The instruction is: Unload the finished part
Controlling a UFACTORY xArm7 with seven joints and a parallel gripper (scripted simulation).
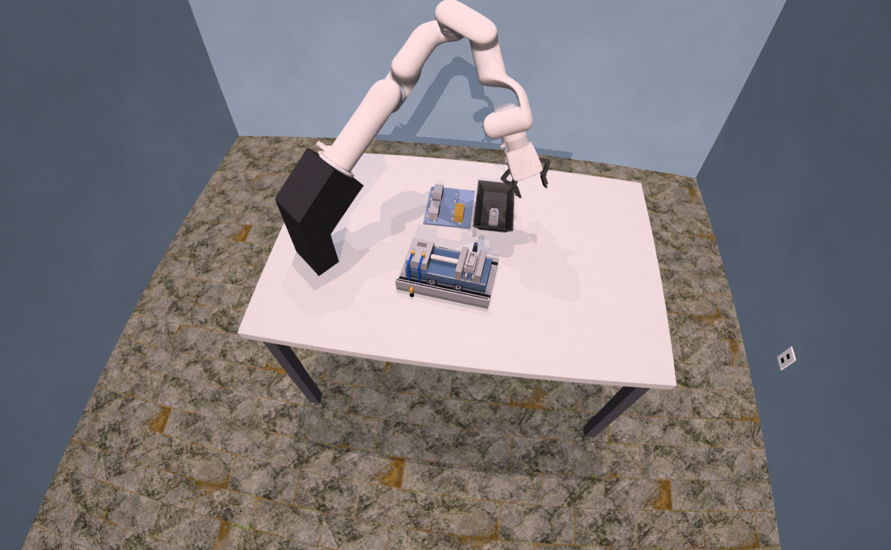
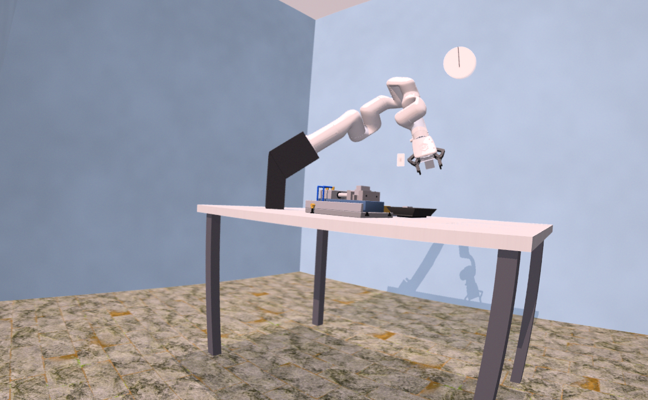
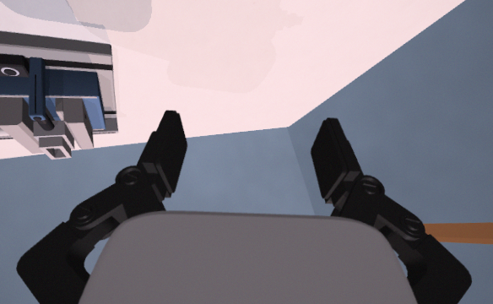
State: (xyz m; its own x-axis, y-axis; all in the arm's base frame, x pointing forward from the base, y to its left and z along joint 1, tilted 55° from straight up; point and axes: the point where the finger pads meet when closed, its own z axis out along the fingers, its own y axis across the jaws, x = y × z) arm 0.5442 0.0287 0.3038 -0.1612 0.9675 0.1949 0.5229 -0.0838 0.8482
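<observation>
Now: the white piston rod 28 cm to the right of my hand, 19 cm behind it and 13 cm below it. From my hand the other things lie so: grey block: 32 cm behind, 18 cm below, 5 cm to the right; blue fixture plate: 28 cm behind, 20 cm below; orange block: 23 cm behind, 18 cm below, 3 cm to the right.
</observation>
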